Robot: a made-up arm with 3 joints.
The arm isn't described. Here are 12 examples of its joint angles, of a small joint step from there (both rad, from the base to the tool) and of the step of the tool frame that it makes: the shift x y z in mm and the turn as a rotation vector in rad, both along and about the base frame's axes.
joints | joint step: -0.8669 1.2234 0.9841 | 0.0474 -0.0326 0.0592
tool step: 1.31 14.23 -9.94 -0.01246 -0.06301 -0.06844
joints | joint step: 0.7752 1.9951 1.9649 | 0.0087 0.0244 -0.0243
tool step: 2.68 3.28 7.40 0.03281 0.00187 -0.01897
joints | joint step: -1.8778 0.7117 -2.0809 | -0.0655 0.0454 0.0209
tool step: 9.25 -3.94 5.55 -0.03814 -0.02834 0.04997
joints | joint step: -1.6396 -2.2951 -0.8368 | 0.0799 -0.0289 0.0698
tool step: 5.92 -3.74 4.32 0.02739 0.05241 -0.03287
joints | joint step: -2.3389 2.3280 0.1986 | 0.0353 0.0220 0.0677
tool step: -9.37 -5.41 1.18 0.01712 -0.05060 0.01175
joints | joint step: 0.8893 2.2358 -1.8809 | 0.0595 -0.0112 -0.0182
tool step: 7.39 12.38 -3.43 -0.00018 -0.01823 -0.07065
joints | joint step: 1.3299 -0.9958 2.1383 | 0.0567 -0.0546 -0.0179
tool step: -12.92 -3.35 14.86 -0.05660 0.00342 -0.04736
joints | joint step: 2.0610 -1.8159 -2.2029 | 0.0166 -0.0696 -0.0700
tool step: 3.17 12.57 18.73 -0.02893 0.09237 -0.03593
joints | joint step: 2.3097 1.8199 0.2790 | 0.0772 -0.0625 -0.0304
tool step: 8.62 -17.02 -12.54 -0.06538 0.02269 -0.08374
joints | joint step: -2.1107 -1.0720 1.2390 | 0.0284 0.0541 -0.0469
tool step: 4.63 2.68 -16.70 -0.02643 -0.06223 -0.00485
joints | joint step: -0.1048 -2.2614 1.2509 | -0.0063 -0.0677 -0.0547
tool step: -14.18 0.50 3.29 -0.03344 -0.07170 -0.02996
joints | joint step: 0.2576 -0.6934 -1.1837 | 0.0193 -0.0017 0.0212
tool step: -0.98 -1.00 -0.18 0.01263 -0.00522 -0.03559
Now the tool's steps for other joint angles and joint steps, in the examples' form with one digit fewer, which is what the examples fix.
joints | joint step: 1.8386 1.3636 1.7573 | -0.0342 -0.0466 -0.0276
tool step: -6.9 -5.3 -7.4 -0.0518 -0.0145 0.0405
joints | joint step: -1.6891 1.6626 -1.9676 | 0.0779 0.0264 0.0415
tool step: -20.2 -7.1 9.1 -0.0230 -0.0432 -0.0735
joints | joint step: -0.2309 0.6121 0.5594 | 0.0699 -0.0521 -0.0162
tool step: 15.3 9.1 -3.0 0.0189 -0.0494 -0.0564
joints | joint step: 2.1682 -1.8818 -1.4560 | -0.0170 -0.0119 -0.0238
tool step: 2.0 -0.3 3.6 0.0027 0.0254 0.0096
